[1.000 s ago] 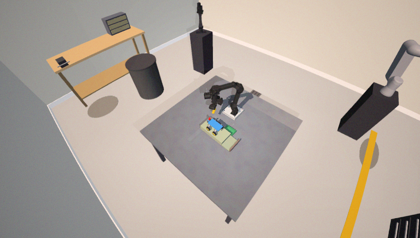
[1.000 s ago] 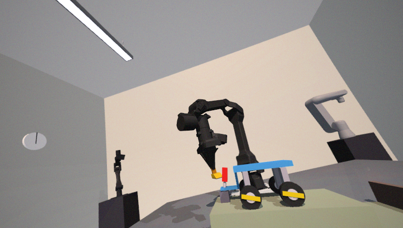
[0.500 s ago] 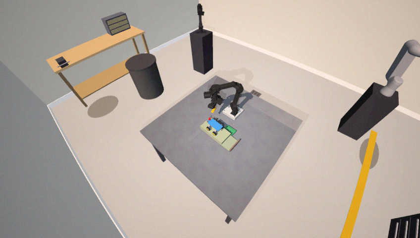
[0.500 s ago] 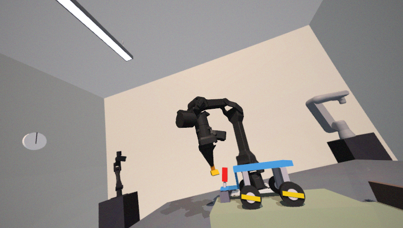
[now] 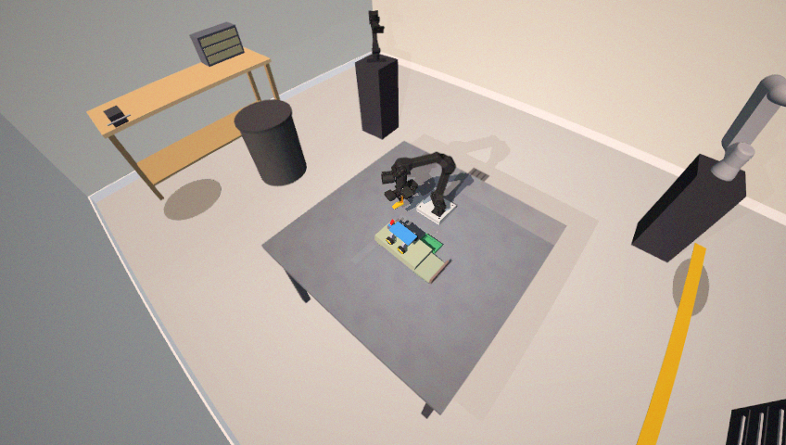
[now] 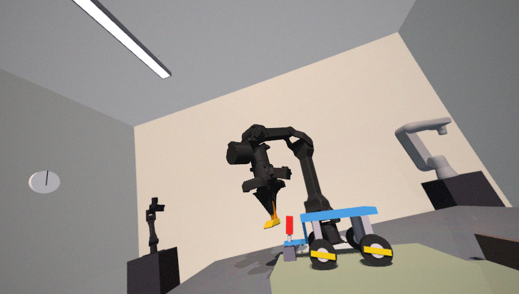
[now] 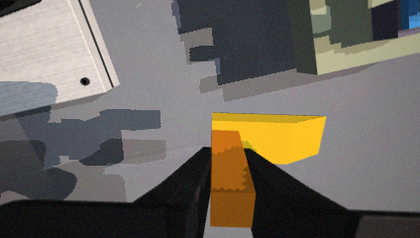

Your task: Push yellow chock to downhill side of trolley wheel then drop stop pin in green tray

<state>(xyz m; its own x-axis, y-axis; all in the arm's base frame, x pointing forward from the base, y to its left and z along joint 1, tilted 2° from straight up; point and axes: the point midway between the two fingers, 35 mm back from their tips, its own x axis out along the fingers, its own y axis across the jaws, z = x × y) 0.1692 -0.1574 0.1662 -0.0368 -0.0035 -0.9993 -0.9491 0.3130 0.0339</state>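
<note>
Now: the trolley 160 mm ahead of my gripper tip, 130 mm to the left of it and 60 mm below it. From my gripper tip the other things lie so: red-headed stop pin (140 mm ahead, 40 mm to the left, 50 mm below); then ramp (160 mm ahead, 140 mm to the left, 130 mm below); then yellow chock (20 mm ahead, 10 mm to the right, 10 mm below).
</note>
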